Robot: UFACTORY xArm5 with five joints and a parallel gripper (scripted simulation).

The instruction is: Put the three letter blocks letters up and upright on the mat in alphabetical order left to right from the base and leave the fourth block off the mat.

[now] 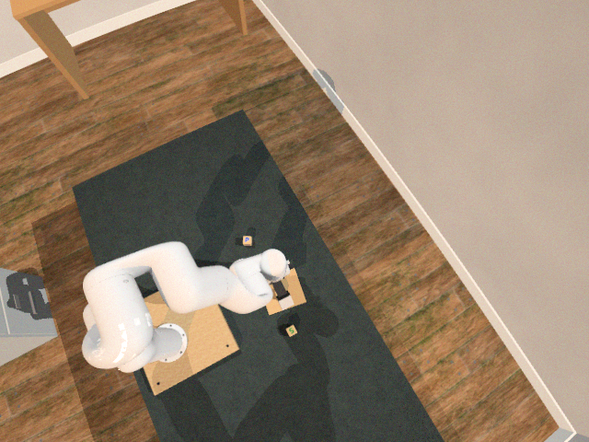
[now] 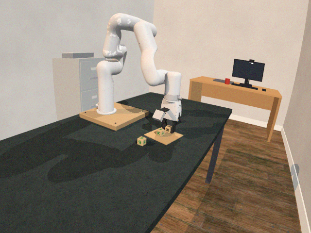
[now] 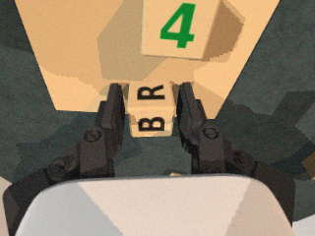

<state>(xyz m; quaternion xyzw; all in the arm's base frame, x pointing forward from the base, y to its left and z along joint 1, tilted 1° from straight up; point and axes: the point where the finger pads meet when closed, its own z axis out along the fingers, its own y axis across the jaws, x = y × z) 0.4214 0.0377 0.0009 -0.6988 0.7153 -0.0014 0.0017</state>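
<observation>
Right now my hand is 50 mm to the left of the tan mat and 20 mm above it. The rest, counted from my hand: green-lettered block: 30 mm behind, 190 mm to the right, 10 mm below.
</observation>
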